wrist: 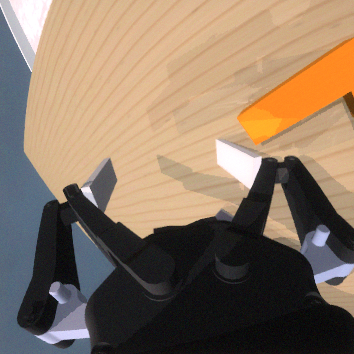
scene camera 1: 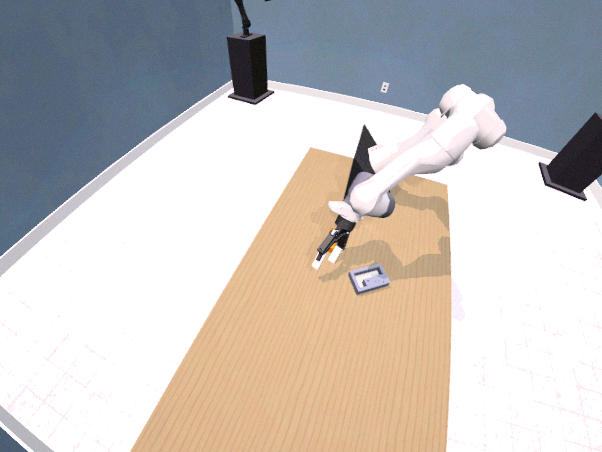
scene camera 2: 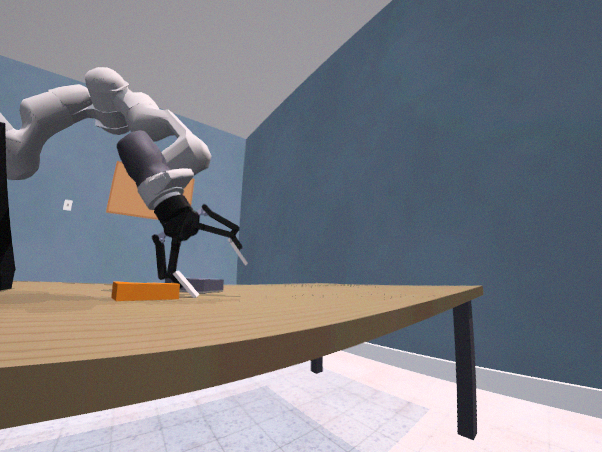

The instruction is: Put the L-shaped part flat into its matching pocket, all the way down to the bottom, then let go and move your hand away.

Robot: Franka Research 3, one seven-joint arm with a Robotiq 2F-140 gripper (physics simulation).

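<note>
The orange L-shaped part [scene camera 1: 332, 248] [scene camera 2: 145, 291] [wrist: 300, 90] lies flat on the table; in scene camera 1 it is mostly hidden behind the gripper, and in the wrist view it runs out at the right edge. The grey-purple tray with the pocket [scene camera 1: 372, 288] [scene camera 2: 209, 285] lies apart from the part; a small corner of it [wrist: 223, 215] shows in the wrist view. My gripper [scene camera 1: 326, 258] [scene camera 2: 212, 268] [wrist: 164, 159] is open and empty. It is tilted, with one fingertip low near the end of the part and the other higher up.
The wooden table [scene camera 1: 300, 375] [scene camera 2: 300, 345] carries the part and the tray. A black upright panel [scene camera 1: 359, 160] stands by the arm's base. Dark pedestals [scene camera 1: 248, 67] [scene camera 1: 575, 155] stand on the floor beyond the table.
</note>
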